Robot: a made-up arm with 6 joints.
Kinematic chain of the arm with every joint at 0, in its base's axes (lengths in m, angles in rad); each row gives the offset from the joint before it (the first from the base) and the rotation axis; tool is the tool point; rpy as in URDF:
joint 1: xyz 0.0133 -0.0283 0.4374 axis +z
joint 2: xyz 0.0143 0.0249 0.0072 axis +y
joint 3: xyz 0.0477 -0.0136 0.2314 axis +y
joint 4: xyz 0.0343 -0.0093 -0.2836 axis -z
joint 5: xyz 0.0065 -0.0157 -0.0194 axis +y
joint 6: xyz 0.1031 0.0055 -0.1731 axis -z
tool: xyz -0.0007 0.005 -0.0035 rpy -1.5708 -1.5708 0
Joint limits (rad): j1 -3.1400..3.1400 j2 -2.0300..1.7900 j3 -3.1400..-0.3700 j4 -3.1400..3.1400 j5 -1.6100..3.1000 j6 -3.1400..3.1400
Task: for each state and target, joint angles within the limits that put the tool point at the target. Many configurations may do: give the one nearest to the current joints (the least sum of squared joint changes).
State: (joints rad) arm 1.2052 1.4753 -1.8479 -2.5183 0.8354 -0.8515
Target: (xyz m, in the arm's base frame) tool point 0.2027 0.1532 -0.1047
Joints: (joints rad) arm 0.9180 1.5857 -1.4269 -2.4141 0.9077 -0.8480
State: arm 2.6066 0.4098 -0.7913 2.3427 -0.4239 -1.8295
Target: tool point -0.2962 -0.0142 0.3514
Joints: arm 3.1400 -0.0736 -0.9791 2.9937 -0.6058 -1.8443
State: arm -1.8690 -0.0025 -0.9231 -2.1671 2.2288 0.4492
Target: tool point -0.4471 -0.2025 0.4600
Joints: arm -2.4484 0.3847 -1.0383 -2.1376 1.9323 0.4612
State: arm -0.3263 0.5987 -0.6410 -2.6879 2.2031 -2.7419
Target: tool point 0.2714 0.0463 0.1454
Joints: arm 0.2454 0.9548 -0.4263 -3.1038 2.0047 -2.7488
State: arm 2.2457 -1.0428 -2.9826 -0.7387 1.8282 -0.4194
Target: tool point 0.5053 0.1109 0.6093
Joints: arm 3.0779 -1.4553 -3.1400 -1.0473 2.1971 -0.4292
